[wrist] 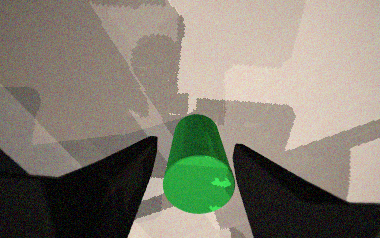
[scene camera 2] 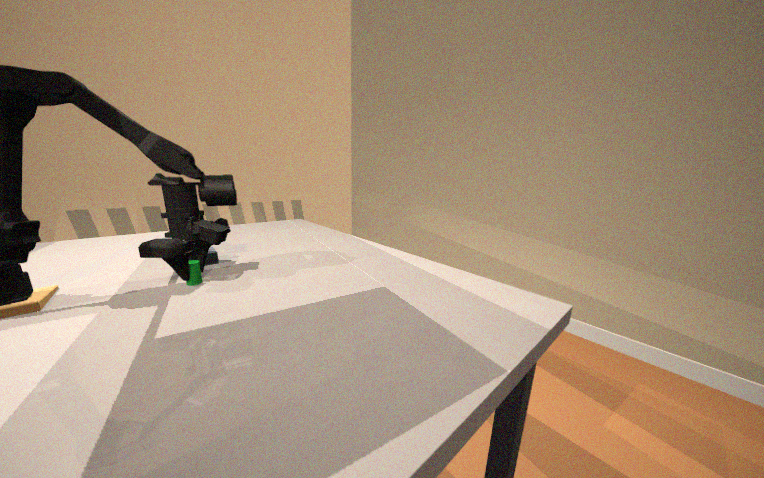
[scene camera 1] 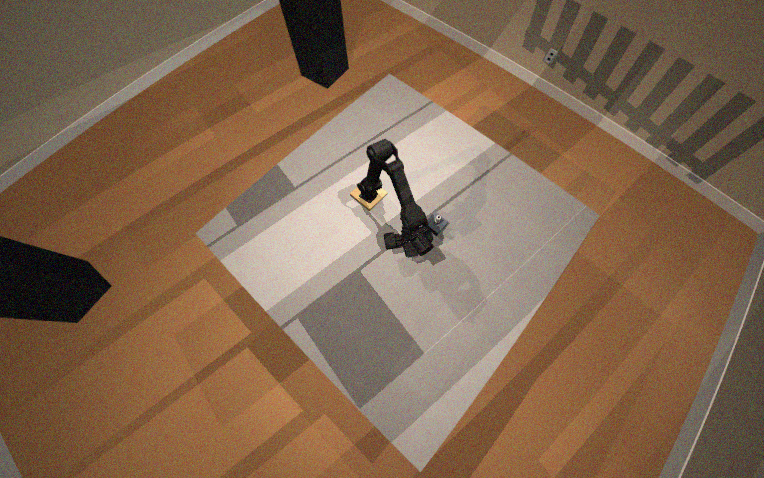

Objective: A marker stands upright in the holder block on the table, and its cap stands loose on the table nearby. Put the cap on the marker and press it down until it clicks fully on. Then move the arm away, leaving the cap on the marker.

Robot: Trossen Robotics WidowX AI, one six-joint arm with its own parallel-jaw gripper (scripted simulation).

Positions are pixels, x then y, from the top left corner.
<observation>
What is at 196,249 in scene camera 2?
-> The gripper.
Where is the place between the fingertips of the gripper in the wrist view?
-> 195,147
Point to a green marker cap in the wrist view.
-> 198,179
</observation>
